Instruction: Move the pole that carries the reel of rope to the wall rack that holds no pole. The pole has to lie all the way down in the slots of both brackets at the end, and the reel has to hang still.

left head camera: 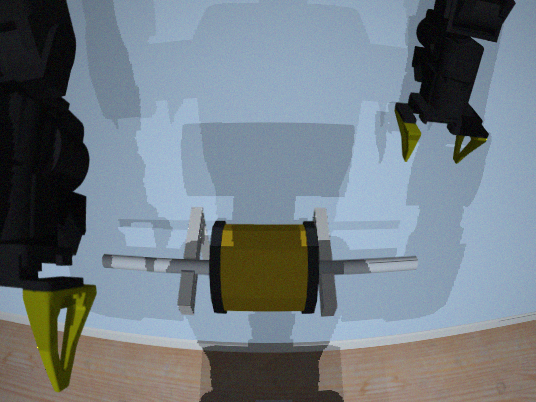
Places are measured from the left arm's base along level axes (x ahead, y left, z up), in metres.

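Pixels of known places: left gripper, fingertip midpoint: (9,379); right gripper, fingertip midpoint: (430,160).
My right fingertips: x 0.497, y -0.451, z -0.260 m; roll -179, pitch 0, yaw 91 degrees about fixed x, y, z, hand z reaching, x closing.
Observation:
Behind a point stands the place of what it marks.
A grey pole (135,263) @(x 0.479, y 0.066, z -0.515 m) runs across the lower middle, through a yellow reel (265,267) @(x 0.444, y -0.195, z -0.459 m) with black end discs. The reel is between the left bracket (186,295) @(x 0.416, y -0.050, z -0.518 m) and right bracket (328,295) @(x 0.419, y -0.309, z -0.518 m) of a wall rack. The pole crosses both brackets at their slots, and its ends stick out on both sides. How deep it lies in the slots cannot be told. My left gripper (60,382) is open, seen side-on at the lower left, below and left of the pole's left end. My right gripper (432,159) @(x 0.497, y -0.451, z -0.260 m) is open and empty at the upper right, apart from the pole's right end.
A light blue wall (280,65) @(x 0.637, y -0.217, z -0.184 m) with shadows of the robot and the rack fills most of the view. A pale baseboard (400,340) @(x 0.624, y -0.790, z -1.371 m) and wooden floor (425,372) @(x 0.459, y -0.905, z -1.410 m) run along the bottom. The second wall rack does not show.

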